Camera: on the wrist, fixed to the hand. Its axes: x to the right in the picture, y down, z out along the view.
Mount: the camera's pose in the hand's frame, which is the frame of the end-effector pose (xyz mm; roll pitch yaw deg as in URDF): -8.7 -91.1 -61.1 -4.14 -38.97 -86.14
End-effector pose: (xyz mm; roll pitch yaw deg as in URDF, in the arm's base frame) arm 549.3 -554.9 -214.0 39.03 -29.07 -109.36
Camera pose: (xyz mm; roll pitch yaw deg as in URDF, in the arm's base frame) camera 504.5 -585.1 -309.9 27.33 -1.46 163.26
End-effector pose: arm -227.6 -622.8 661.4 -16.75 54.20 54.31
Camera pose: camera -160.7 -709.3 649.6 -70.22 -26.14 15.59
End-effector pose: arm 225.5 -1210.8 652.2 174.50 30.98 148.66
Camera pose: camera 158.8 -1283.2 701.3 -143.42 38.86 -97.43
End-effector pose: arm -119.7 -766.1 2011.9 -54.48 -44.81 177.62
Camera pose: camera -82.1 -664.9 2033.2 92.02 -48.08 -7.64
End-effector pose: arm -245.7 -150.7 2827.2 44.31 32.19 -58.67
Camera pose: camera -298.5 -107.3 2741.0 -33.78 6.06 -148.94
